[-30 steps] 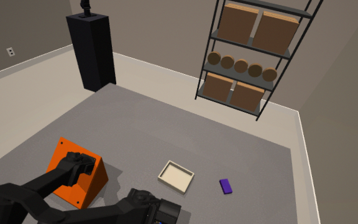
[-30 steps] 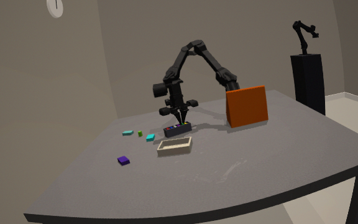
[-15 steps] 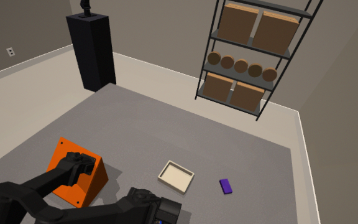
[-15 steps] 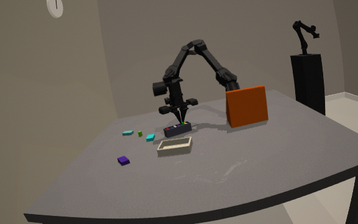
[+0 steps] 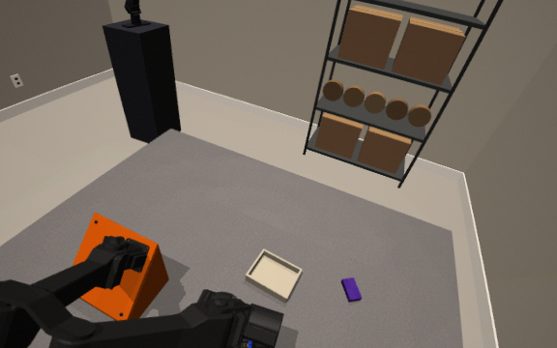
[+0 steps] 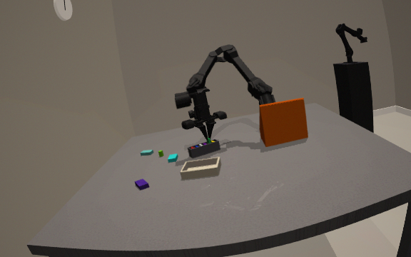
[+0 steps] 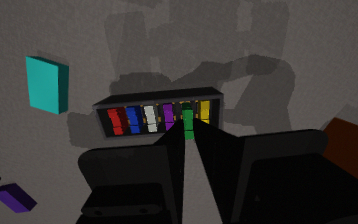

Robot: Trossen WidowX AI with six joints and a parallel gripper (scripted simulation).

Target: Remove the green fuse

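My gripper tip is now 4 cm short of the beige tray, 22 cm to the right of it and 5 cm above it. Also, from my gripper tip: green fuse 1 cm below.
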